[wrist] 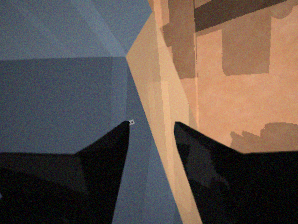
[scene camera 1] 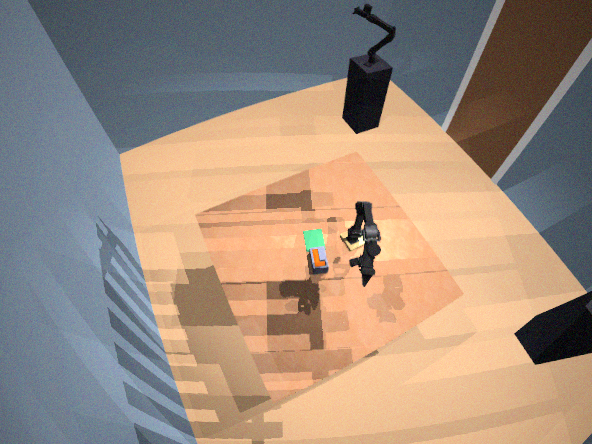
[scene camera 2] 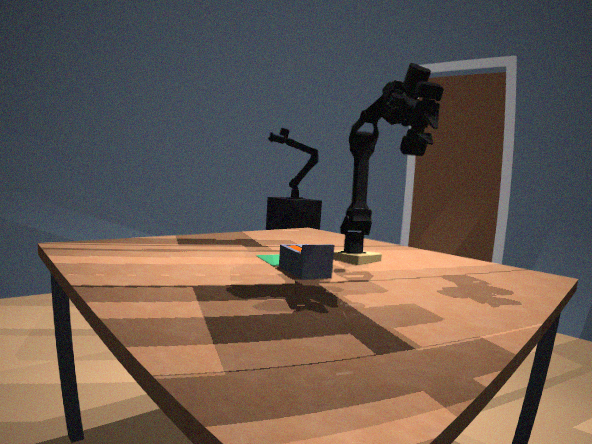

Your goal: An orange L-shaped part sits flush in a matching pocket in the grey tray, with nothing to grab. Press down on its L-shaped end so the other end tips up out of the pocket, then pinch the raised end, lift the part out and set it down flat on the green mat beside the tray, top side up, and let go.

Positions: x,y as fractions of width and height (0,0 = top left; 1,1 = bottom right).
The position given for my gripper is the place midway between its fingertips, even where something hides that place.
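You'd find my gripper (scene camera 2: 0.73,0.31) in scene camera 2, and the wrist view has my gripper too (wrist: 0.51,0.56).
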